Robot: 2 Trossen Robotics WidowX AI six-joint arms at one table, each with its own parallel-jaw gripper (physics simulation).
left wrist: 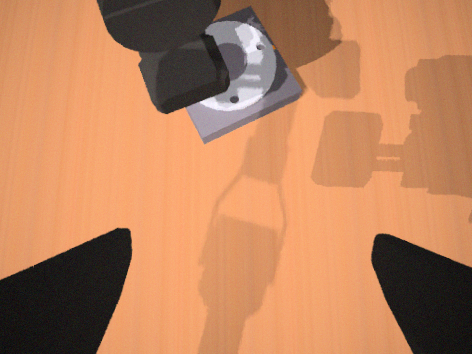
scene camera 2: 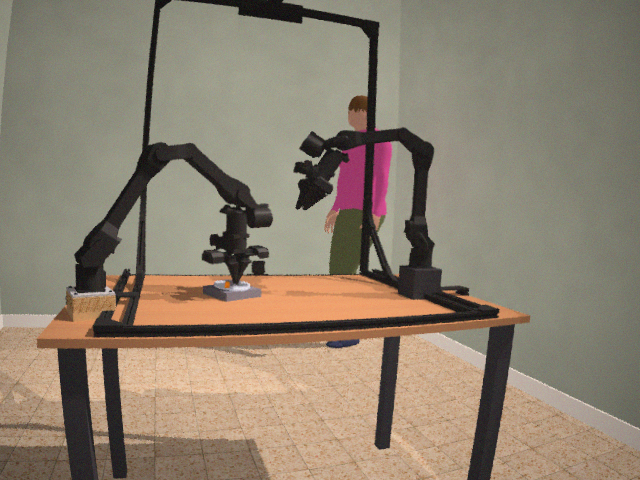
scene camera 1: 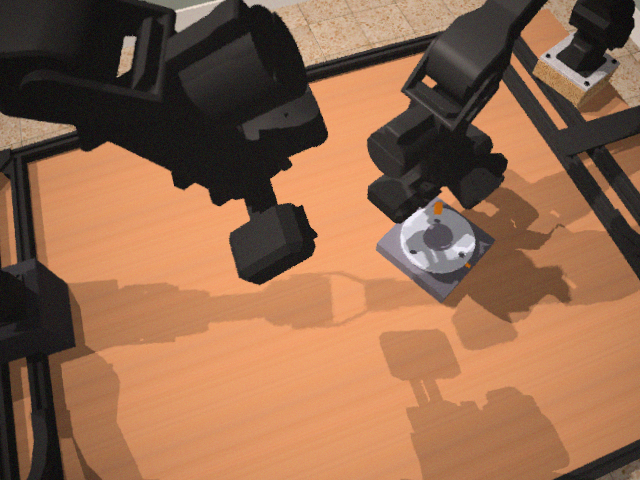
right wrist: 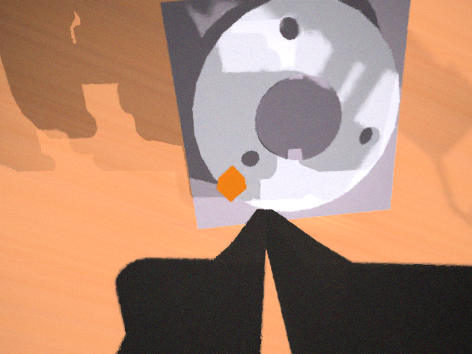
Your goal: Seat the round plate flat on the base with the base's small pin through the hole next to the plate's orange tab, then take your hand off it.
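The round plate (scene camera 1: 439,260) (scene camera 2: 245,287) (left wrist: 262,70) (right wrist: 225,100) lies on the square grey base (scene camera 1: 392,248) (scene camera 2: 242,294) (left wrist: 215,127) (right wrist: 220,215); I cannot tell whether it is fully flat. Its orange tab (scene camera 1: 438,208) (scene camera 2: 226,284) (right wrist: 231,184) is well around the rim from the base's small orange mark (scene camera 1: 467,265) (left wrist: 274,48). The plate's holes look dark; the pin cannot be made out. My right gripper (scene camera 2: 236,283) (right wrist: 264,217) is shut and empty, tips low by the plate's rim near the tab. My left gripper (scene camera 2: 301,206) (left wrist: 253,244) is open and empty, high above the table.
The wooden table (scene camera 1: 258,413) (scene camera 2: 336,304) has a black frame (scene camera 2: 284,327) along its edges. The right arm's gripper housing hides part of the plate and base in the left wrist view. A person (scene camera 2: 354,180) stands behind the table.
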